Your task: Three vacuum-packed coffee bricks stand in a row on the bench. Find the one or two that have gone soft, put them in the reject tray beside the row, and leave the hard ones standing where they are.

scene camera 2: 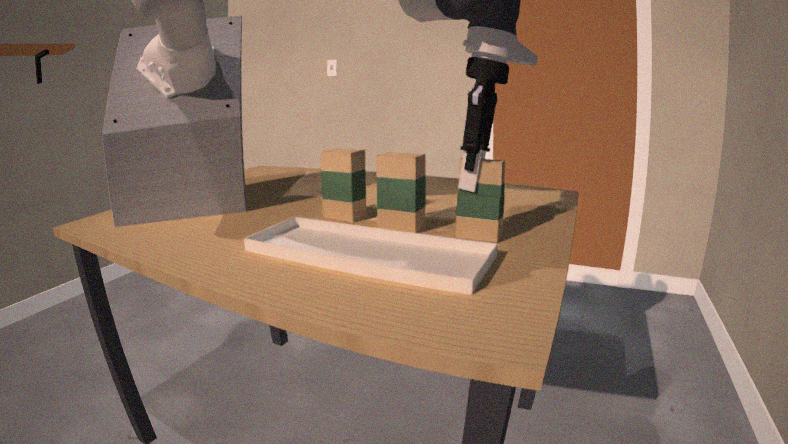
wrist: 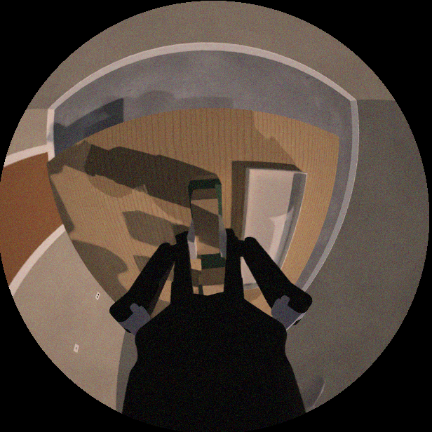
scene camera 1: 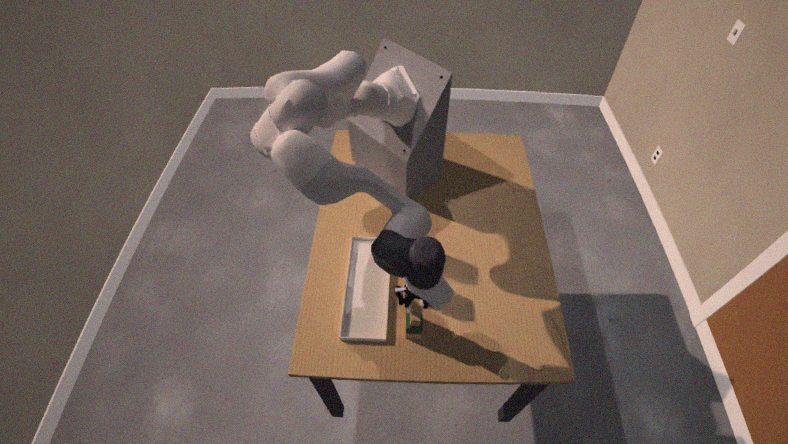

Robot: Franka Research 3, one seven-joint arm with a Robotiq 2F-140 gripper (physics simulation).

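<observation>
Three tan coffee bricks with green bands stand upright in a row. The near-base brick [scene camera 2: 342, 185] and the middle brick [scene camera 2: 400, 194] [wrist: 212, 261] stand apart from my fingers. My gripper [scene camera 1: 412, 300] [scene camera 2: 473, 176] [wrist: 207, 224] points down at the far-end brick [scene camera 1: 414, 325] [scene camera 2: 479, 208] [wrist: 205, 205]. Its pale pads lie against both sides of the upper part, so it is shut on that brick. The brick rests on the bench, and its green band shows a step below the pads. The white reject tray [scene camera 1: 363, 339] [scene camera 2: 358, 268] [wrist: 265, 200] lies beside the row.
The wooden bench [scene camera 1: 322, 361] [scene camera 2: 352, 325] carries the bricks and tray. The grey robot pedestal [scene camera 1: 427, 143] [scene camera 2: 176, 170] stands at the bench's other end. The bench's end edge runs beyond the far-end brick. The arm covers part of the row in scene camera 1.
</observation>
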